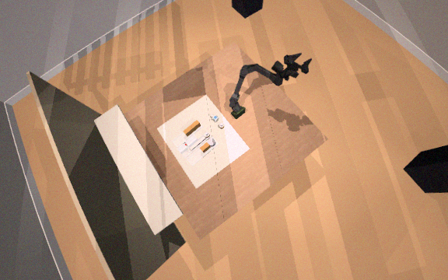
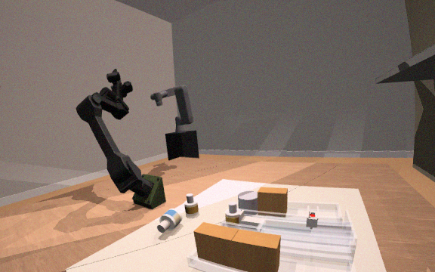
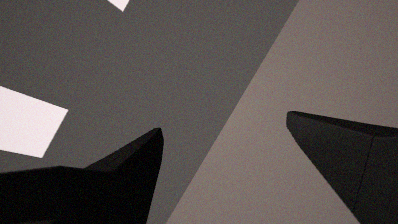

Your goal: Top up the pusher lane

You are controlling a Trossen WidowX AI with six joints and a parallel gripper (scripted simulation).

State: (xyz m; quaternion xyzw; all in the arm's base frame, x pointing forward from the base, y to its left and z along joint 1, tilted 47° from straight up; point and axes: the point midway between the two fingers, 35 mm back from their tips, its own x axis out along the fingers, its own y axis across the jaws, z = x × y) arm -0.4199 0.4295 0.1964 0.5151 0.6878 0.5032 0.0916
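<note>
My gripper tip is now 74 cm short of the grey cylinder, 53 cm above it and 6 cm to the left of it. The rest, counted from my gripper tip: clear sprung lane 88 cm ahead, 54 cm below, 15 cm to the right.
</note>
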